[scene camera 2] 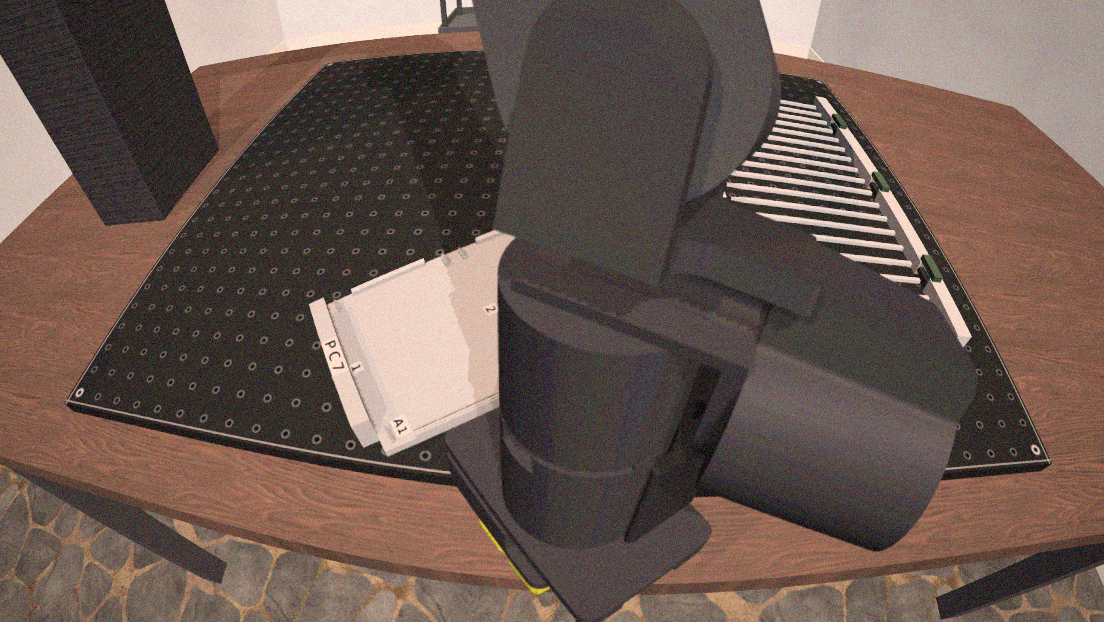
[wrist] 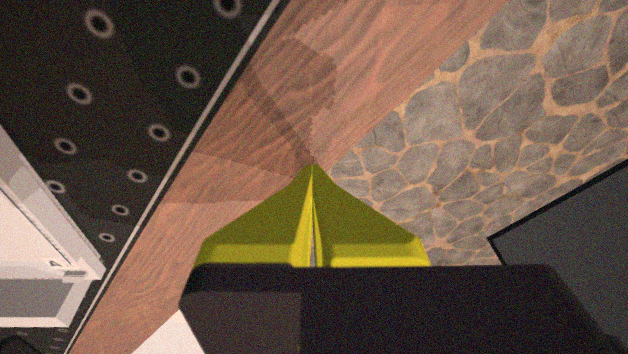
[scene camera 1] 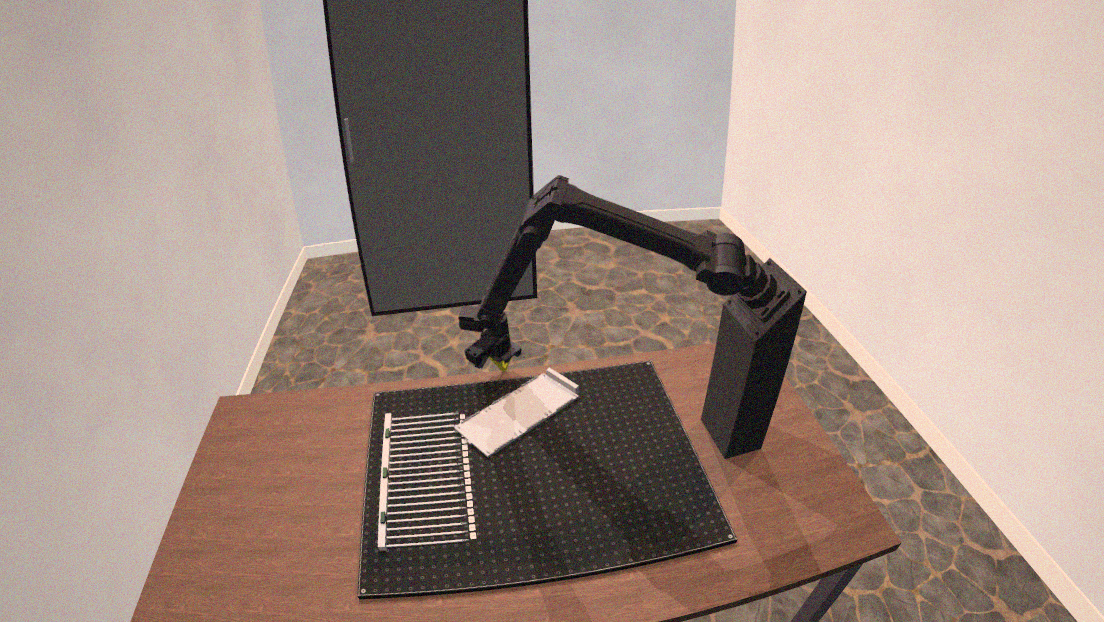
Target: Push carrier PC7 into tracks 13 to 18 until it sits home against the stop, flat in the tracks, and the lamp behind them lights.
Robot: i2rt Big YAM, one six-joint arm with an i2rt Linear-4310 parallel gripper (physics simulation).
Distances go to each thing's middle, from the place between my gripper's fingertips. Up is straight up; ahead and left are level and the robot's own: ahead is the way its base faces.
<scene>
The carrier PC7 point(scene camera 2: 413, 353) is 20 cm to the left of my hand, 3 cm above it and 1 cm ahead of it.
</scene>
